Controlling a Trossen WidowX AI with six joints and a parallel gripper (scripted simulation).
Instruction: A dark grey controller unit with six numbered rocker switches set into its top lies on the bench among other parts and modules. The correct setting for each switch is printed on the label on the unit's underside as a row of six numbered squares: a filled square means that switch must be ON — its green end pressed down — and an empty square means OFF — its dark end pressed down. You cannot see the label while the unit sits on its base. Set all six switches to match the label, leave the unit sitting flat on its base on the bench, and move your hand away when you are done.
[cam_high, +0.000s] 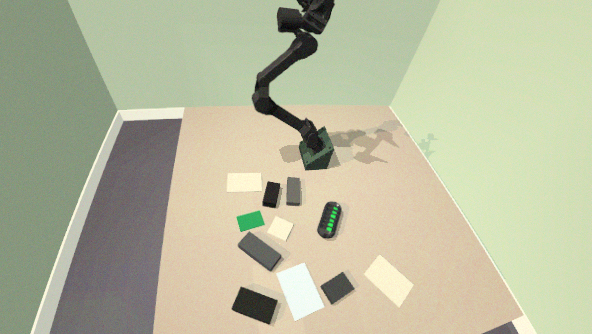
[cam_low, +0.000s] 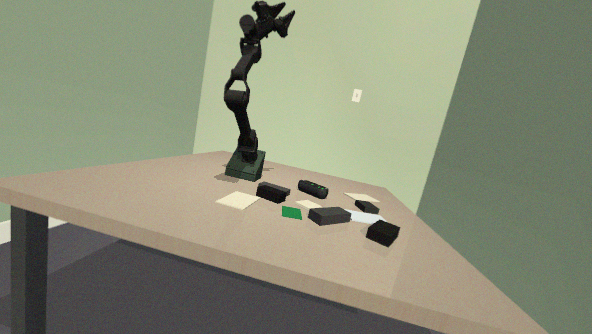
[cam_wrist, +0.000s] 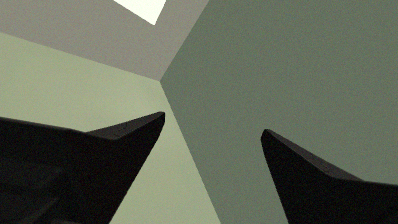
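The grey module lies 9 cm ahead of my gripper tip, 4 cm to the right of it and 74 cm below it. From my gripper tip the other things lie so: cream tile (25 cm ahead, 12 cm to the right, 75 cm below); then cream plate (2 cm ahead, 24 cm to the right, 75 cm below); then black block (10 cm ahead, 13 cm to the right, 73 cm below).
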